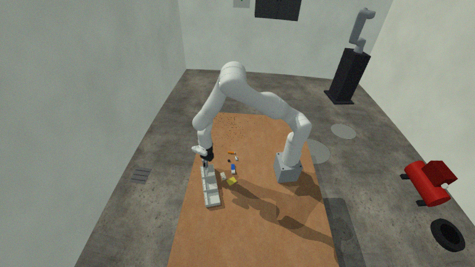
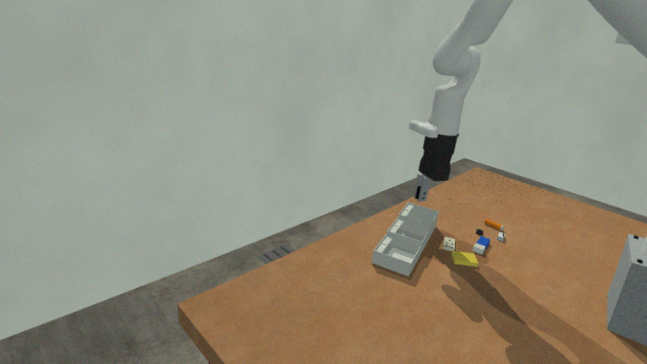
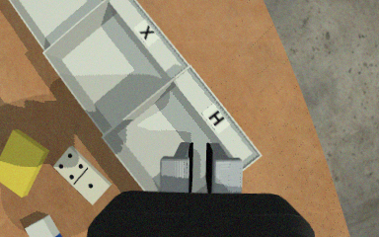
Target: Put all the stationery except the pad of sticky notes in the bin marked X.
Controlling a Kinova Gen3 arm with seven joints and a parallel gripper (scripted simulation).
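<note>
The grey three-compartment bin lies 20 mm behind my hand, 90 mm to the left of it and 70 mm below it. From my hand the other things lie so: sticky notes (150 mm behind, 70 mm to the left, 90 mm below); then white domino (100 mm behind, 30 mm to the left, 90 mm below); then eraser (170 mm behind, 10 mm to the right, 90 mm below).
</note>
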